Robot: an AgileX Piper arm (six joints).
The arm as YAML. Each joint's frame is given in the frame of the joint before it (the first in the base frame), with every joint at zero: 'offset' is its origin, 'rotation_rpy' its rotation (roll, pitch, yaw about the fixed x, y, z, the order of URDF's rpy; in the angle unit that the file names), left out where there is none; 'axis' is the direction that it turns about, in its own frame. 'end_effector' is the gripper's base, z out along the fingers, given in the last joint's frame.
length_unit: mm
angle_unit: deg
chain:
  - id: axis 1
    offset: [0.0, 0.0, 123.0]
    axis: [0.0, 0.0, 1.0]
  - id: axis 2
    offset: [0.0, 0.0, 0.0]
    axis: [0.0, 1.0, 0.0]
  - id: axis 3
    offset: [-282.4, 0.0, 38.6]
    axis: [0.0, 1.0, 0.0]
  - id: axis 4
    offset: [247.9, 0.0, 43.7]
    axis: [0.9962, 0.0, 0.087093]
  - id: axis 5
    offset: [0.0, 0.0, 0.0]
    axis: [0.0, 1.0, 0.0]
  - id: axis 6
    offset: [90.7, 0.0, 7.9]
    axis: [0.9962, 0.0, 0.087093]
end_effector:
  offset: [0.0, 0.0, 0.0]
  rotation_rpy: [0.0, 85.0, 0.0]
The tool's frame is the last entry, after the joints.
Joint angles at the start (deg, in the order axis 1, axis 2, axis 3, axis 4, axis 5, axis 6):
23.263, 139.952, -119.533, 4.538, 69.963, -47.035
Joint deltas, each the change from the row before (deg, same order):
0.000, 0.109, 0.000, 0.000, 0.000, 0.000
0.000, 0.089, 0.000, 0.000, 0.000, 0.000
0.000, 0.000, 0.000, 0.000, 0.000, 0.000
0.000, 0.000, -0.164, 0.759, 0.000, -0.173
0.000, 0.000, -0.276, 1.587, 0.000, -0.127
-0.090, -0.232, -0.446, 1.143, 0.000, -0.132
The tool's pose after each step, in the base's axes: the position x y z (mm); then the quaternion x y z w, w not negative. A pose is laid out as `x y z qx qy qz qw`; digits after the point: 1 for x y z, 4 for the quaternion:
453.0 202.1 138.2 -0.5649 0.8233 0.0288 0.0462
453.0 202.1 137.4 -0.5649 0.8234 0.0290 0.0455
453.0 202.1 137.4 -0.5649 0.8234 0.0290 0.0455
452.9 203.3 138.2 -0.5644 0.8234 0.0348 0.0482
452.7 205.8 139.7 -0.5615 0.8244 0.0472 0.0533
453.3 207.0 143.9 -0.5591 0.8250 0.0552 0.0612

